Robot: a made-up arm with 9 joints. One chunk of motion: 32 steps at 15 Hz.
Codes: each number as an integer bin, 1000 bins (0 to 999) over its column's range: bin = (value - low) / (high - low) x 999, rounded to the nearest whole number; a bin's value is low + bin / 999 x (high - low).
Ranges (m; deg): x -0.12..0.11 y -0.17..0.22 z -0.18..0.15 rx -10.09..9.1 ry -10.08..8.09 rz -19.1..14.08
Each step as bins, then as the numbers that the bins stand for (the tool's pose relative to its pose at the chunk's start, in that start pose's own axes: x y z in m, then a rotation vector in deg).
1 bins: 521 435 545 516 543 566
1 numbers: -0.0001 -0.0002 0.0000 -0.18 -0.20 -0.30
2 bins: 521 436 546 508 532 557
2 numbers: -0.0001 0.0002 0.0004 -0.33 -0.40 -0.60
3 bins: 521 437 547 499 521 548
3 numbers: -0.0001 0.0006 0.0007 -0.50 -0.60 -0.90
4 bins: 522 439 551 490 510 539
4 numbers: 0.0002 0.0014 0.0020 -0.68 -0.80 -1.20
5 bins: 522 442 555 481 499 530
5 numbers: 0.0002 0.0026 0.0033 -0.85 -1.00 -1.50
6 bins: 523 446 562 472 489 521
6 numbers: 0.0004 0.0041 0.0056 -1.02 -1.19 -1.80
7 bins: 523 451 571 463 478 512
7 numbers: 0.0004 0.0061 0.0086 -1.20 -1.39 -2.09
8 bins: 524 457 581 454 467 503
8 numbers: 0.0006 0.0084 0.0119 -1.37 -1.59 -2.39
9 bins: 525 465 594 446 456 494
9 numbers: 0.0009 0.0115 0.0162 -1.52 -1.79 -2.69
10 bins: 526 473 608 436 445 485
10 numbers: 0.0011 0.0147 0.0208 -1.71 -1.99 -2.99
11 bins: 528 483 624 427 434 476
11 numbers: 0.0016 0.0186 0.0261 -1.89 -2.19 -3.29
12 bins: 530 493 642 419 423 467
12 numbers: 0.0020 0.0225 0.0321 -2.04 -2.39 -3.59
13 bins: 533 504 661 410 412 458
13 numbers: 0.0027 0.0268 0.0383 -2.21 -2.59 -3.89
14 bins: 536 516 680 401 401 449
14 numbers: 0.0034 0.0314 0.0446 -2.39 -2.79 -4.19
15 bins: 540 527 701 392 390 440
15 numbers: 0.0043 0.0357 0.0516 -2.56 -2.99 -4.49
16 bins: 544 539 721 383 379 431
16 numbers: 0.0052 0.0404 0.0582 -2.73 -3.19 -4.79
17 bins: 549 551 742 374 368 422
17 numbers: 0.0064 0.0451 0.0651 -2.91 -3.39 -5.08
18 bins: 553 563 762 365 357 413
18 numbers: 0.0073 0.0498 0.0717 -3.08 -3.59 -5.38
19 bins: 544 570 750 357 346 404
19 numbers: 0.0052 0.0525 0.0677 -3.23 -3.79 -5.68
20 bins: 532 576 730 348 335 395
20 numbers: 0.0025 0.0549 0.0611 -3.41 -3.99 -5.98
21 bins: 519 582 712 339 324 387
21 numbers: -0.0005 0.0572 0.0552 -3.58 -4.19 -6.25
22 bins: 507 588 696 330 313 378
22 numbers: -0.0033 0.0595 0.0499 -3.75 -4.39 -6.55
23 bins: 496 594 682 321 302 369
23 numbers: -0.0058 0.0619 0.0453 -3.92 -4.59 -6.84
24 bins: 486 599 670 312 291 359
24 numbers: -0.0081 0.0638 0.0413 -4.10 -4.79 -7.18
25 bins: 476 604 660 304 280 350
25 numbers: -0.0104 0.0658 0.0380 -4.25 -4.99 -7.48
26 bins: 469 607 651 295 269 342
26 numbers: -0.0120 0.0670 0.0350 -4.42 -5.19 -7.74
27 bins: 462 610 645 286 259 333
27 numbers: -0.0136 0.0681 0.0331 -4.60 -5.37 -8.04
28 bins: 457 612 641 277 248 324
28 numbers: -0.0148 0.0689 0.0317 -4.77 -5.57 -8.34
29 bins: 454 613 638 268 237 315
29 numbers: -0.0155 0.0693 0.0308 -4.94 -5.77 -8.64
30 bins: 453 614 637 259 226 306
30 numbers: -0.0157 0.0697 0.0304 -5.11 -5.97 -8.94
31 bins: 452 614 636 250 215 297
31 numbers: -0.0159 0.0697 0.0301 -5.29 -6.17 -9.24
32 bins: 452 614 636 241 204 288
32 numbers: -0.0159 0.0697 0.0301 -5.46 -6.37 -9.53
